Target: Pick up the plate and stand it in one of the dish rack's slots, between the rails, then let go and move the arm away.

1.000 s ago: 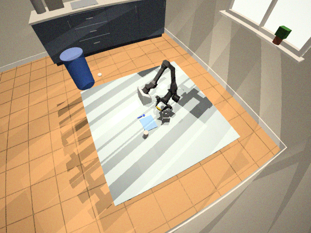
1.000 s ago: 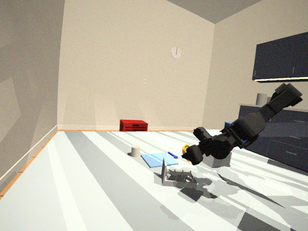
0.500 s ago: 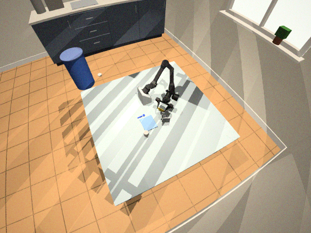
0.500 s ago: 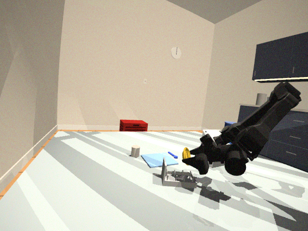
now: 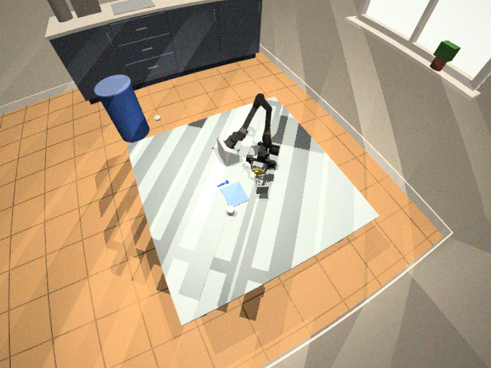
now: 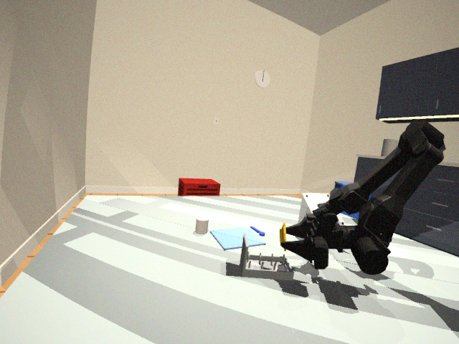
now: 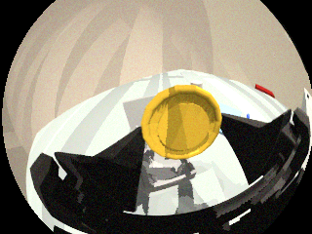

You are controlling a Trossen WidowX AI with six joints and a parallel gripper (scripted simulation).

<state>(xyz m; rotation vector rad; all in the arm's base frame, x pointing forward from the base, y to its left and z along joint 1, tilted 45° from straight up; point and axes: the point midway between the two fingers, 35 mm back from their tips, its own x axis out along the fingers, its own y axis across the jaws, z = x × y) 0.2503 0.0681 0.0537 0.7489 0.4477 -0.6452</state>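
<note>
The dish rack lies 4 cm ahead of my gripper tip and 6 cm below it. From my gripper tip the other things lie so: yellow plate right at my gripper tip; then blue spoon 8 cm behind, 20 cm to the right, 8 cm below; then light blue mat 2 cm ahead, 18 cm to the right, 8 cm below.
</note>
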